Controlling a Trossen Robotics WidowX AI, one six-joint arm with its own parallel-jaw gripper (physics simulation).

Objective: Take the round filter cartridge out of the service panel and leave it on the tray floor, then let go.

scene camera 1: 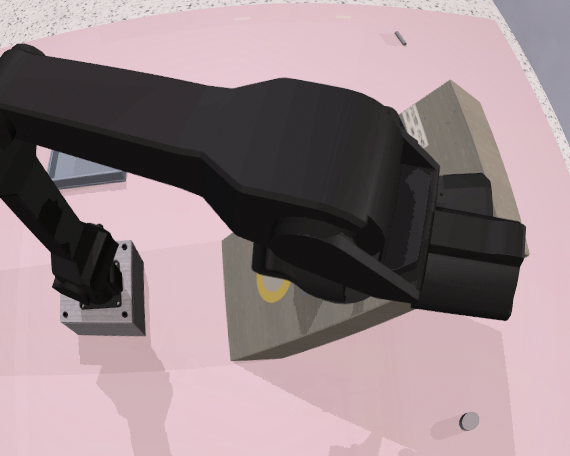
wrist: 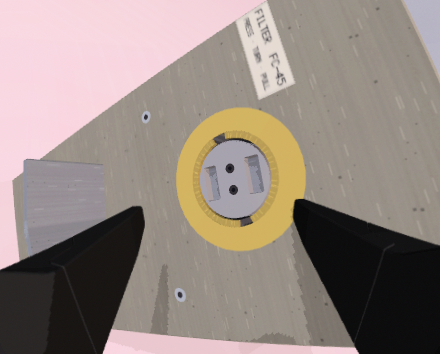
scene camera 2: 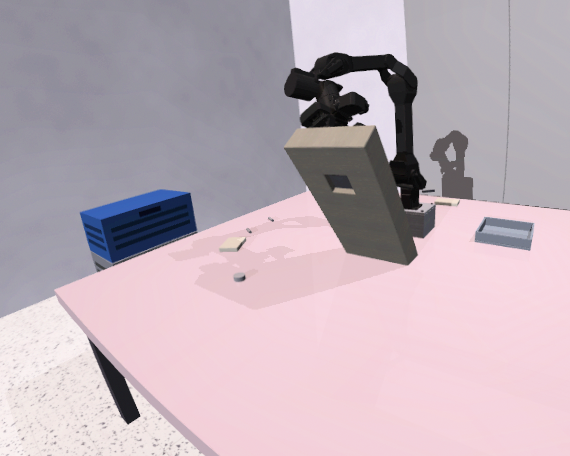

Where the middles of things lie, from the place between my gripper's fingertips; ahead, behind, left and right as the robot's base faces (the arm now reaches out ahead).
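Scene:
For the round filter cartridge [wrist: 235, 179], my hand is 3 cm above it, 1 cm to the right of it and 4 cm short of it. The service panel [scene camera 1: 460, 140] is 8 cm ahead of my hand, 1 cm to the left of it and 2 cm above it. I see the label reading FILTER FC-45 [wrist: 269, 67] 4 cm ahead of my hand, 8 cm to the left of it and 2 cm above it. The grey tray [scene camera 1: 66, 171] is far behind my hand, far to the left of it and far below it.

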